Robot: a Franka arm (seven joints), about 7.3 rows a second.
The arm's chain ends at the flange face. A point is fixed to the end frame.
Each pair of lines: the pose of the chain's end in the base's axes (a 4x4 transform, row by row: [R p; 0 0 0 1], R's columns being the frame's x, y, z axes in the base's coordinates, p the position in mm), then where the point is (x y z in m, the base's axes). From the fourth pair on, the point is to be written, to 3 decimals.
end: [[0.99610 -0.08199 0.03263 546.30], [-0.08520 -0.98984 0.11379 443.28], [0.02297 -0.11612 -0.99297 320.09], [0 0 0 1]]
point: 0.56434 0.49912 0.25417
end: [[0.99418 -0.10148 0.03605 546.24], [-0.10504 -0.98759 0.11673 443.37], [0.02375 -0.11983 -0.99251 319.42], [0 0 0 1]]
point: 0.56546 0.49908 0.25372
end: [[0.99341 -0.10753 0.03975 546.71], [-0.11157 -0.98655 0.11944 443.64], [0.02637 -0.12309 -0.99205 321.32], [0 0 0 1]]
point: 0.56649 0.49942 0.25585
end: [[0.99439 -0.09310 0.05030 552.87], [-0.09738 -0.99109 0.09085 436.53], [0.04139 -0.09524 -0.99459 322.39], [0 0 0 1]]
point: 0.573 0.491 0.256
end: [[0.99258 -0.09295 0.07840 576.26], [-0.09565 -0.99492 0.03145 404.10], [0.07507 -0.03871 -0.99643 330.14], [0 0 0 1]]
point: 0.598 0.454 0.261
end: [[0.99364 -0.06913 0.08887 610.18], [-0.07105 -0.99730 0.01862 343.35], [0.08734 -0.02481 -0.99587 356.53], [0 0 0 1]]
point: 0.632 0.393 0.287
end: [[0.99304 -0.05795 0.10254 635.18], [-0.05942 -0.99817 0.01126 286.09], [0.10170 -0.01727 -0.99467 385.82], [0 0 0 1]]
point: 0.657 0.335 0.316
